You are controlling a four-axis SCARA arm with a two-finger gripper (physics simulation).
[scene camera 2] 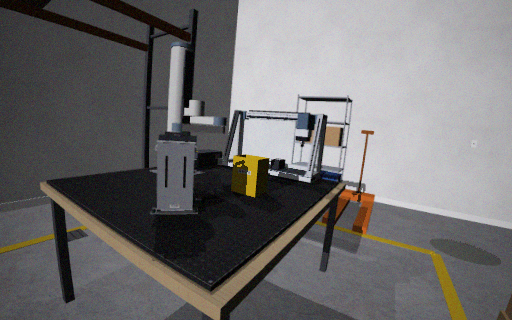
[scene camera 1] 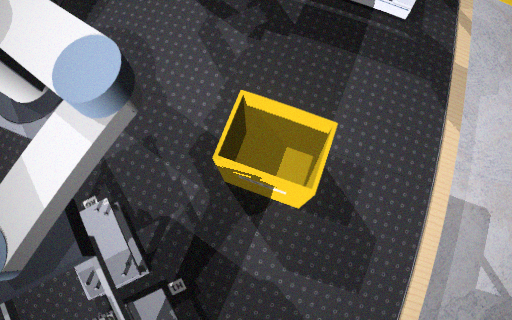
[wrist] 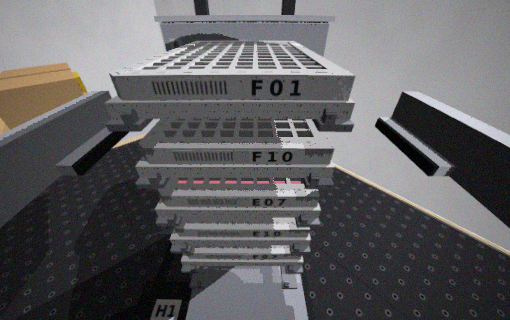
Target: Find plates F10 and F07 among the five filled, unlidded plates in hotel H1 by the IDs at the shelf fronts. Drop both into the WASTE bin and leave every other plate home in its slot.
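Places are measured from the arm's base along level axes (x right, y back, z down), in centimetres.
Where they show: gripper, fingertip midpoint: (wrist: pixel 255 107); arm's base, origin of the base link: (scene camera 1: pixel 35 79).
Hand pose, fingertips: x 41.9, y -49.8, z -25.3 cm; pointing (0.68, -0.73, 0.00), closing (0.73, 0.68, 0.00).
Things, the pixels of their top centre, and the offset from my fingertips. "pt": a spot on its surface instead. Level surfaces: height alone.
- Plate F01, middle of its top: (wrist: pixel 240 49) dx +1.0, dy -2.4, dz -2.6 cm
- plate E07, middle of its top: (wrist: pixel 243 134) dx +1.0, dy -2.4, dz +3.0 cm
- plate E10, middle of its top: (wrist: pixel 244 163) dx +1.0, dy -2.4, dz +5.8 cm
- lowest plate, middle of its top: (wrist: pixel 245 187) dx +1.0, dy -2.4, dz +8.6 cm
- hotel's H1 tag, surface spot: (wrist: pixel 166 310) (scene camera 1: pixel 176 287) pt dx -10.0, dy -4.9, dz +24.0 cm
- yellow WASTE bin, middle of its top: (scene camera 1: pixel 276 139) (scene camera 2: pixel 251 156) dx -39.2, dy -14.9, dz +4.0 cm
- grey nest, middle of its top: (scene camera 1: pixel 94 249) dx -11.8, dy +11.4, dz +17.0 cm
- dark table mat, its level: dz +24.0 cm
- grey upright housing, surface spot: (scene camera 2: pixel 175 200) pt dx +7.2, dy -9.4, dz +19.3 cm
In the wrist view my gripper (wrist: pixel 255 107) is open, its fingers apart on either side of the stack, with F01 and F10 in the gap between them. Plate F01 (wrist: pixel 235 88) is on the top shelf, plate F10 (wrist: pixel 260 157) directly below it. Under these are plate E07 (wrist: pixel 265 202) with pink wells, plate E10 (wrist: pixel 260 233) and a lowest plate (wrist: pixel 245 257) whose dim ID starts with F and looks like F07. The hotel's H1 tag (wrist: pixel 166 310) (scene camera 1: pixel 177 286) shows low. The yellow WASTE bin (scene camera 1: pixel 307 195) (scene camera 2: pixel 245 175) stands upright; I see no plate in it.
A grey nest (scene camera 1: pixel 107 235) with pegs lies beside the hotel on the dark table mat (scene camera 1: pixel 300 250). The white arm (scene camera 1: pixel 55 160) reaches over the left side. A gantry machine (scene camera 2: pixel 272 115) stands behind the bin. A grey upright housing (scene camera 2: pixel 175 200) stands near the arm column (scene camera 2: pixel 176 85).
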